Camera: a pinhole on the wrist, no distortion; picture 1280 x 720 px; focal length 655.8 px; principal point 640.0 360.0 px. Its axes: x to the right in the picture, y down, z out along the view. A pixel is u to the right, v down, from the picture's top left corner.
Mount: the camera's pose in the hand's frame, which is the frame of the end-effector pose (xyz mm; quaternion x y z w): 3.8 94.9 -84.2 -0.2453 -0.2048 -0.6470 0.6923
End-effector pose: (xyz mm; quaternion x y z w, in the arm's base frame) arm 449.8 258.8 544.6 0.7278 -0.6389 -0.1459 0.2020
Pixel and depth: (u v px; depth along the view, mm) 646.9 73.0 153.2
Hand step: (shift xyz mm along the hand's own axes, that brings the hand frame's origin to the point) -57.7 183.4 43.7
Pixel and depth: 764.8 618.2 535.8
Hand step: 240.2 346.7 387.7
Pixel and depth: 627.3 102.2 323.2
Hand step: -112.3 289.9 178.7
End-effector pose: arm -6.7 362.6 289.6 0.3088 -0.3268 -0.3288 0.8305
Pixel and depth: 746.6 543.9 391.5
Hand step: 131.5 285.7 257.4
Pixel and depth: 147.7 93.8 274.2
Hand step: -114.0 419.7 18.6
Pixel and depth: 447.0 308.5 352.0
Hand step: -20.0 389.0 135.7
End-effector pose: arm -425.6 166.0 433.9 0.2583 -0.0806 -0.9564 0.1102
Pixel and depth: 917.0 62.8 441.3
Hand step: -165.8 205.0 393.9
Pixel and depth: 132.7 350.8 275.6
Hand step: -7.5 430.9 7.3
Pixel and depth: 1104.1 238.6 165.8
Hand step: -11.9 100.5 120.5
